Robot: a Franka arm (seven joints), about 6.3 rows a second.
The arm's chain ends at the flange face. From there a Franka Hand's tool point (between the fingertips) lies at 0.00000 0.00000 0.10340 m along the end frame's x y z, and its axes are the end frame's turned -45 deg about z.
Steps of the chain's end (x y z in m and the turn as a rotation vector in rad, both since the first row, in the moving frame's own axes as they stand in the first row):
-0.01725 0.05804 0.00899 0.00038 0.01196 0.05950
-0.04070 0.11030 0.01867 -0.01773 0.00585 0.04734
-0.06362 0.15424 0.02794 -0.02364 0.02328 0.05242
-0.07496 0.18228 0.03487 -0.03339 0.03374 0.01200
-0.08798 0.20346 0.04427 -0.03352 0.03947 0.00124
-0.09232 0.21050 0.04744 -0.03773 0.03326 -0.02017
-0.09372 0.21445 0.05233 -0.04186 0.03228 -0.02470
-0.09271 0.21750 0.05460 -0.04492 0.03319 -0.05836
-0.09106 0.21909 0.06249 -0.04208 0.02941 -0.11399
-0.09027 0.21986 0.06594 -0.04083 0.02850 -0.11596
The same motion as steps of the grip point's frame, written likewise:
-0.05236 0.02972 0.00898 -0.00819 0.00873 0.05950
-0.10768 0.05092 0.01865 -0.01667 -0.00840 0.04734
-0.15417 0.06751 0.02788 -0.03318 -0.00025 0.05242
-0.18190 0.08079 0.03475 -0.04747 0.00025 0.01200
-0.20565 0.08699 0.04413 -0.05161 0.00421 0.00124
-0.21440 0.08876 0.04731 -0.05020 -0.00316 -0.02017
-0.21854 0.09080 0.05219 -0.05242 -0.00677 -0.02470
-0.22004 0.09397 0.05444 -0.05523 -0.00829 -0.05836
-0.21994 0.09580 0.06235 -0.05055 -0.00896 -0.11399
-0.21990 0.09674 0.06581 -0.04902 -0.00872 -0.11596

